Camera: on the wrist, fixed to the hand. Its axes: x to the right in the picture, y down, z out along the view.
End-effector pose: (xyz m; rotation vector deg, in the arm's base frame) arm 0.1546 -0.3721 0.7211 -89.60 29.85 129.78
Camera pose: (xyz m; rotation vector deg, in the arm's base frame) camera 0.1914 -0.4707 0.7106 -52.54 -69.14 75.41
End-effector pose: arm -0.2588 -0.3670 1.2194 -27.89 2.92 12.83
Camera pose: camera -0.2828 -0.3483 1.1181 -54.70 -46.18 -70.13
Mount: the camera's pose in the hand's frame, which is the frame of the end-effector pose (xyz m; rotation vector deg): -0.0093 0.0679 -0.0806 -35.80 -23.62 -89.02
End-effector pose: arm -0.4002 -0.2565 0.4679 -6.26 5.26 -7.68
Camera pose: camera -0.4086 -0.1966 0.3811 -46.95 -22.59 -93.41
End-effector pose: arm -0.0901 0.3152 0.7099 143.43 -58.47 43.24
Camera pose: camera -0.1725 0.3125 0.7762 115.27 37.28 -28.09
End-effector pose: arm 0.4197 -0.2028 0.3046 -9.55 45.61 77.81
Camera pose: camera 0.3247 -0.2374 0.2736 -44.29 -13.42 3.34
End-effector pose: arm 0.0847 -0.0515 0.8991 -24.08 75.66 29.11
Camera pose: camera -0.0204 -0.0422 0.8916 -89.20 8.00 -19.82
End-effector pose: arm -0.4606 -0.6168 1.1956 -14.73 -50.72 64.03
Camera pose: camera -0.4489 -0.5751 1.0991 11.00 -78.25 -34.02
